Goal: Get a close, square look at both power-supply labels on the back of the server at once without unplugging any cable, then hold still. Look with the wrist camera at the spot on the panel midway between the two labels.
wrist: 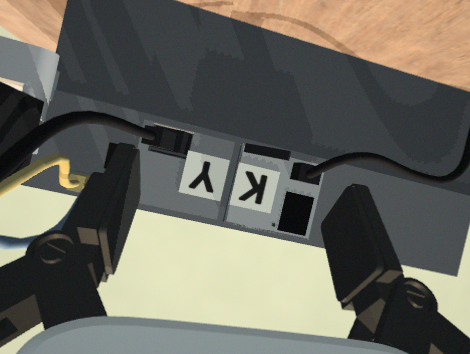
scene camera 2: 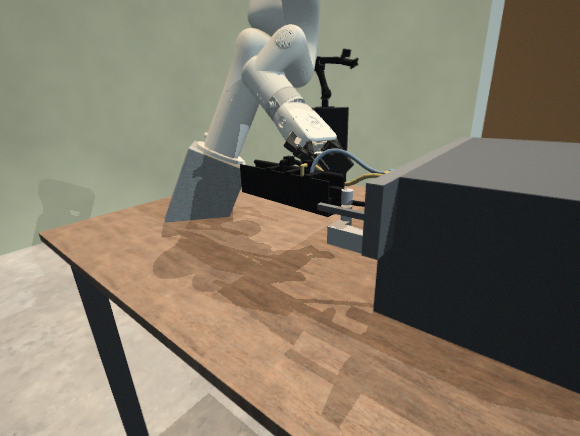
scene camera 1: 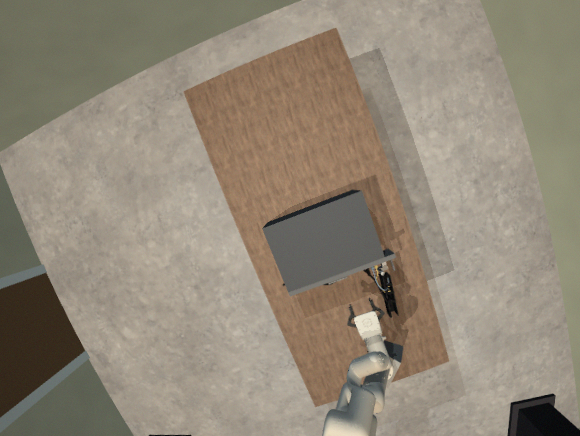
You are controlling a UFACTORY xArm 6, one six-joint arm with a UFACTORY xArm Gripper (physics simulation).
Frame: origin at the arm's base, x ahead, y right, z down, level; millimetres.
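Seen in the pictures: gripper, fingertip midpoint: (wrist: 241,188) (scene camera 2: 337,172) (scene camera 1: 359,301); arm's base, link origin: (scene camera 2: 219,154).
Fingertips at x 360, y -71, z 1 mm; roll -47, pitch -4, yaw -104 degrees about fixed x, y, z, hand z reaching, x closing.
Pixels of each thing's middle, then the offset from my fingertips to it. "spot": a spot on its surface instead. Level surfaces: height alone.
- server's back panel, surface spot: (wrist: 390,210) spot: dx +109, dy -216, dz +6 mm
- white label Y, body centre: (wrist: 204,176) dx +153, dy -26, dz -3 mm
- white label K, body centre: (wrist: 254,188) dx +133, dy -70, dz -3 mm
- black plug, body centre: (wrist: 162,139) dx +159, dy +18, dz +21 mm
- server, body centre: (wrist: 260,147) (scene camera 2: 509,218) (scene camera 1: 325,247) dx +260, dy -125, dz +51 mm
- yellow cable, surface spot: (wrist: 37,167) spot: dx +70, dy +88, dz -16 mm
- blue cable, surface spot: (wrist: 17,243) (scene camera 2: 330,151) spot: dx +71, dy +90, dz -58 mm
- grey bracket block, surface spot: (scene camera 2: 344,237) spot: dx +153, dy +143, dz +40 mm
- wooden table, surface height: dz +149 mm
In the wrist view, the server's back panel (wrist: 390,210) runs tilted across the picture, lower to the right. A white label "Y" (wrist: 204,176) and a white label "K" (wrist: 252,188) sit side by side near the picture's centre, upside down and fully visible, with a thin divider between them. A black plug (wrist: 172,140) is seated beside Y and another plug (wrist: 305,172) beside K, both with black cables. The server (scene camera 1: 325,245) (scene camera 2: 480,280) stands on the table. My gripper (scene camera 1: 361,303) (wrist: 241,188) is open and empty, apart from the panel; its left finger hides part of the panel.
A black cable arm (scene camera 1: 387,292) (scene camera 2: 285,187) extends from the server's back, near my gripper's side. A yellow cable (scene camera 2: 361,179) (wrist: 37,167) and a blue cable (scene camera 2: 337,151) (wrist: 17,243) arch beside it. A grey bracket block (scene camera 2: 344,237) adjoins the panel above the wooden table (scene camera 1: 290,120).
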